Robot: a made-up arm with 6 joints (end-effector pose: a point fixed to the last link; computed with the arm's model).
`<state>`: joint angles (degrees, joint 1 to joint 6).
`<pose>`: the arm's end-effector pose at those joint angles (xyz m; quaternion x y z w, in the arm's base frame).
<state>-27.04 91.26 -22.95 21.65 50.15 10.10</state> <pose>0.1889 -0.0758 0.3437 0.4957 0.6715 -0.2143 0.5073</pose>
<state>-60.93 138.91 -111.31 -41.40 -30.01 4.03</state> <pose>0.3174 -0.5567 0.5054 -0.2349 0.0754 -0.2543 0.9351</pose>
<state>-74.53 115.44 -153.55 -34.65 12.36 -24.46</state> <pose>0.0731 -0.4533 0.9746 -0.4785 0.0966 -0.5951 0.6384</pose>
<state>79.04 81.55 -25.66 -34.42 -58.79 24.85</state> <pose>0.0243 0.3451 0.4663 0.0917 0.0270 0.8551 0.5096</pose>
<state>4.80 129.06 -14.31 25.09 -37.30 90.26</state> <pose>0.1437 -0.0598 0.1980 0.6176 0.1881 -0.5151 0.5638</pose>
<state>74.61 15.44 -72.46 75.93 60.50 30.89</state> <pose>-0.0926 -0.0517 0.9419 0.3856 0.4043 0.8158 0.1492</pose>
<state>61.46 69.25 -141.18 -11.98 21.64 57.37</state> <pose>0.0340 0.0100 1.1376 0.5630 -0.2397 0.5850 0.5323</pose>
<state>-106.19 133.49 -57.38 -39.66 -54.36 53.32</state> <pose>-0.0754 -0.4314 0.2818 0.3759 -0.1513 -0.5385 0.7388</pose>
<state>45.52 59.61 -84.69 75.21 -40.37 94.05</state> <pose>0.2445 0.0915 0.9668 -0.9552 0.0510 -0.2271 0.1830</pose>
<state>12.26 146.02 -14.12 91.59 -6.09 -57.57</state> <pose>-0.0274 -0.0071 0.1859 0.0829 0.8218 -0.2291 0.5151</pose>
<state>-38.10 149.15 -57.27 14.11 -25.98 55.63</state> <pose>0.2522 -0.2421 0.1431 0.5877 0.1300 -0.5178 0.6080</pose>
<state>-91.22 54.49 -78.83 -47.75 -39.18 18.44</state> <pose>0.0266 -0.2608 0.9707 -0.5521 -0.1467 -0.4107 0.7106</pose>
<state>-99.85 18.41 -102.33 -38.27 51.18 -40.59</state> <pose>-0.0605 0.1465 0.9605 -0.4043 0.1923 -0.8372 0.3140</pose>
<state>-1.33 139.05 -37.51 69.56 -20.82 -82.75</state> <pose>0.1785 -0.0397 0.1460 -0.1052 0.6917 -0.0026 0.7145</pose>
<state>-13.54 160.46 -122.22 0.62 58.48 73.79</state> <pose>0.5179 -0.1567 0.2915 0.5363 0.4356 -0.4837 0.5372</pose>
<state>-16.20 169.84 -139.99 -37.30 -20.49 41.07</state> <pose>0.6344 -0.1875 0.3832 0.1139 0.0266 0.0469 0.9920</pose>
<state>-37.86 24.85 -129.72 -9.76 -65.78 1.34</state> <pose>-0.3518 0.2734 0.9445 -0.4774 -0.8781 0.0246 0.0190</pose>
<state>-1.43 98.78 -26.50 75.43 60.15 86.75</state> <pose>0.2573 0.0426 0.3424 -0.7050 -0.3994 0.5696 0.1377</pose>
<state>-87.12 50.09 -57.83 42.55 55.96 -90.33</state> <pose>0.0553 -0.2627 0.7180 -0.1649 0.3245 -0.2144 0.9064</pose>
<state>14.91 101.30 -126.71 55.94 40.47 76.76</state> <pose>0.4076 0.1286 0.9355 0.8609 0.2578 0.2175 0.3810</pose>
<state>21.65 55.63 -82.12 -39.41 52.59 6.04</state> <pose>0.2624 0.0139 0.8620 -0.1756 0.1044 0.0355 0.9783</pose>
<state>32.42 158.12 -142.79 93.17 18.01 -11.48</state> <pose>0.5322 0.3719 0.5463 0.6494 0.2727 0.2939 0.6462</pose>
